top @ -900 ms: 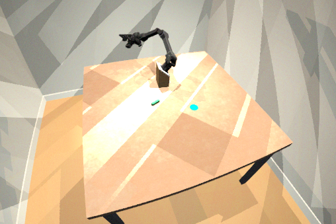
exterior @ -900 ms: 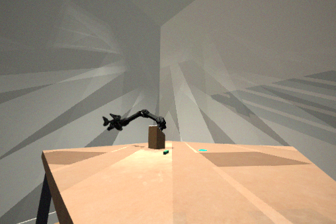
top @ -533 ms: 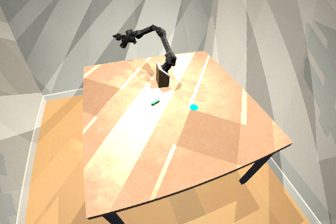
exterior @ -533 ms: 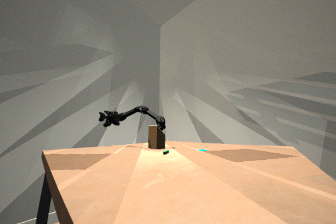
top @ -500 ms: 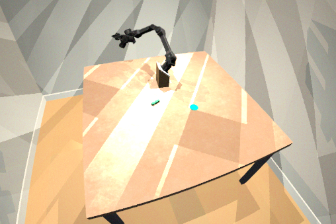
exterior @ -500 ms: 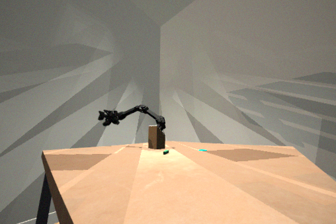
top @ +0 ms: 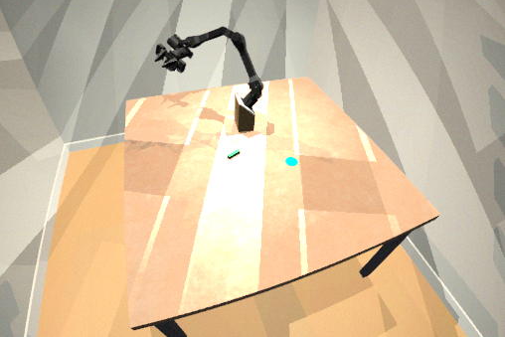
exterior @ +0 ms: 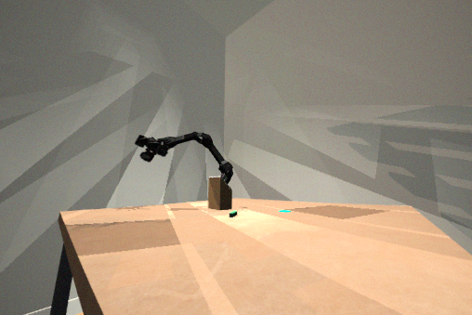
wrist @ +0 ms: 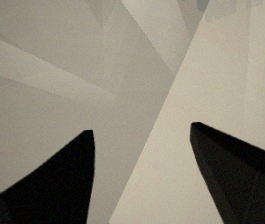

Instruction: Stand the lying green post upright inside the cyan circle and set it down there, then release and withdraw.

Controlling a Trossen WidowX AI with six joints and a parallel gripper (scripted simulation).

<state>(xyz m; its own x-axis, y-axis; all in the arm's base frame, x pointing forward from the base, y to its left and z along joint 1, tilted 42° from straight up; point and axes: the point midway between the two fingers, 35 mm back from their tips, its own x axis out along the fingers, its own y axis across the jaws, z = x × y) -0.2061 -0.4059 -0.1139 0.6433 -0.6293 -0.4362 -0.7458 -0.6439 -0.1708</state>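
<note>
Now: the green post 37 cm ahead of my gripper tip, 27 cm to the left of it and 34 cm below it. From my gripper tip the other things lie so: cyan circle (50 cm ahead, 52 cm to the left, 35 cm below).
</note>
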